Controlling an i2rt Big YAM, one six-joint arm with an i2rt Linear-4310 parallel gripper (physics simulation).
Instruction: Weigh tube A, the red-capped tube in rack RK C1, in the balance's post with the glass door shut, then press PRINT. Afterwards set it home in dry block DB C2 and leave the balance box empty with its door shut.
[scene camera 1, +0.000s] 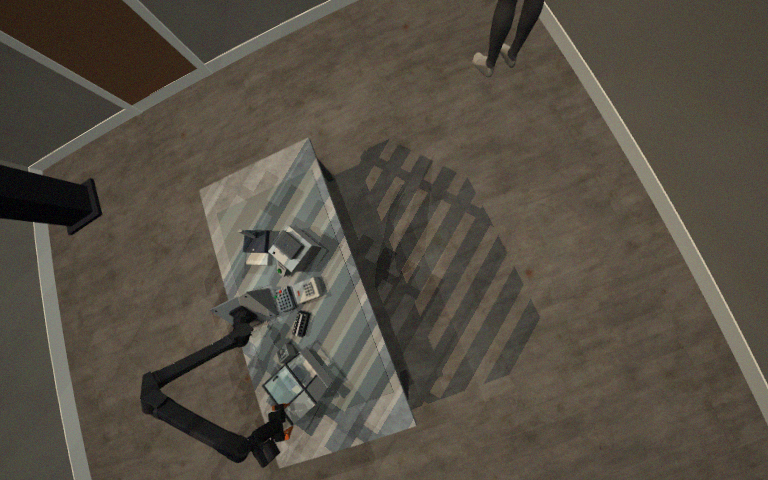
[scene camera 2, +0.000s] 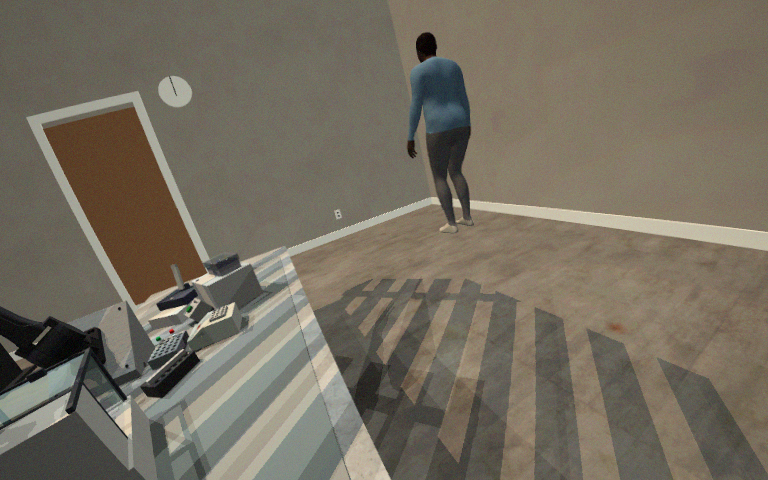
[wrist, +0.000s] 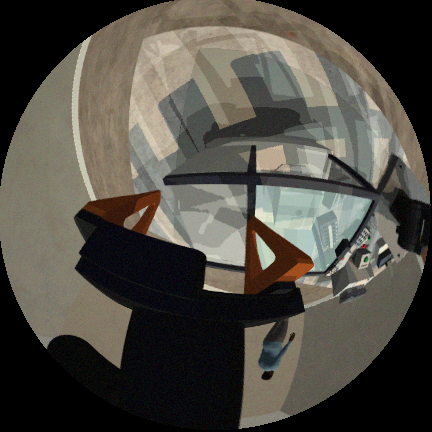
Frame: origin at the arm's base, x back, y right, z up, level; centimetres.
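Where they show: gripper, between the fingertips: (scene camera 1: 290, 415) (wrist: 205, 207); arm's base, origin of its link: (scene camera 1: 244, 313).
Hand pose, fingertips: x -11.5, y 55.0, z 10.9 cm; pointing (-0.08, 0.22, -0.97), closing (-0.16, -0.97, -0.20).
Things, the pixels of their centre, and the offset from my fingertips. "spot": a spot on its surface instead.
- balance, middle of its body: (wrist: 295, 199) (scene camera 2: 66, 431) (scene camera 1: 293, 376) dy -13.0, dx -1.5, dz -10.4 cm
- small red spot, a spot on its surface: (scene camera 2: 171, 331) spot: dy -56.8, dx -10.3, dz -16.3 cm
- black slotted rack, middle of its body: (scene camera 2: 170, 371) (wrist: 328, 232) (scene camera 1: 300, 324) dy -35.6, dx -12.1, dz -19.2 cm
- pale keypad device, middle of its body: (scene camera 2: 214, 324) (wrist: 333, 260) (scene camera 1: 306, 290) dy -51.0, dx -24.0, dz -18.1 cm
- boxy white device, middle of its body: (scene camera 2: 214, 286) (scene camera 1: 288, 255) (wrist: 356, 276) dy -72.6, dx -25.7, dz -12.1 cm
The balance (scene camera 1: 325, 378) (scene camera 2: 53, 447) stands near the table's near end, with a dark-framed glass box (scene camera 1: 284, 387) (wrist: 295, 215). Whether its door is open or shut is unclear. My gripper (scene camera 1: 284, 420) (wrist: 205, 207) is open and empty, its orange fingers spread beside the glass box at the table's near end; in the wrist view the right finger overlaps the panes. A grey block with a grid of holes (scene camera 1: 284, 301) (scene camera 2: 168, 348) stands mid-table. A small red spot (scene camera 2: 171, 331) and a green one show at its far end; whether the red one is tube A's cap is unclear. Rack and block labels are unreadable.
A black slotted rack (scene camera 1: 300, 323) (scene camera 2: 171, 373) and a pale keypad device (scene camera 1: 309, 289) (scene camera 2: 216, 325) stand beside the grey block. A grey slanted panel (scene camera 1: 261, 301) (scene camera 2: 116, 339) stands by the arm's base. A boxy white device (scene camera 1: 294, 249) (scene camera 2: 229, 284) stands farther off. A person (scene camera 2: 444, 107) stands away from the table.
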